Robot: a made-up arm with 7 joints.
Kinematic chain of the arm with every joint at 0, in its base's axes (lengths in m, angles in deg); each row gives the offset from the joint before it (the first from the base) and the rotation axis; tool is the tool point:
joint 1: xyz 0 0 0.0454 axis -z
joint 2: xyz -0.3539 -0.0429 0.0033 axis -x
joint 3: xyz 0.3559 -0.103 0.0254 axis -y
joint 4: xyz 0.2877 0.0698 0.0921 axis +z
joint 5: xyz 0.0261 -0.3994 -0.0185 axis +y
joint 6: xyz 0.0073 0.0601 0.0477 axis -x
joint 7: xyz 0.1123 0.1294 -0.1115 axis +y
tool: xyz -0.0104 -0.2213 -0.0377
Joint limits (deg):
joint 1: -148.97..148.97
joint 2: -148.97..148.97
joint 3: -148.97..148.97
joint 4: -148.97..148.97
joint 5: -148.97..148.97
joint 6: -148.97..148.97
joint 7: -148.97..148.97
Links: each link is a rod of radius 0.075 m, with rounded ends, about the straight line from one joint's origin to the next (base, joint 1, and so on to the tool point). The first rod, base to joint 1, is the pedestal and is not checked.
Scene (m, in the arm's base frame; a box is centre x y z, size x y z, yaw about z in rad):
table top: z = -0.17
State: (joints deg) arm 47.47 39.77 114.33 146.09 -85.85 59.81 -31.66
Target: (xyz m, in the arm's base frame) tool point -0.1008 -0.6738 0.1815
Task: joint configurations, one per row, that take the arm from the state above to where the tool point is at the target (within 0.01 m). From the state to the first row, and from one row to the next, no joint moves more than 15 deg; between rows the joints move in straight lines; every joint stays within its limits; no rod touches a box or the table.
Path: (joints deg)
1: 61.97 38.70 101.16 146.50 -86.46 58.32 -30.58
2: 76.47 37.63 87.98 146.91 -87.08 56.82 -29.50
3: 90.97 36.55 74.81 147.32 -87.69 55.33 -28.42
4: 105.47 35.48 61.64 147.74 -88.30 53.83 -27.34
5: 119.97 34.41 48.46 148.15 -88.91 52.34 -26.26
6: 134.47 33.34 35.29 148.56 -89.53 50.84 -25.18
7: 148.97 32.27 22.11 148.97 -90.14 49.35 -24.10

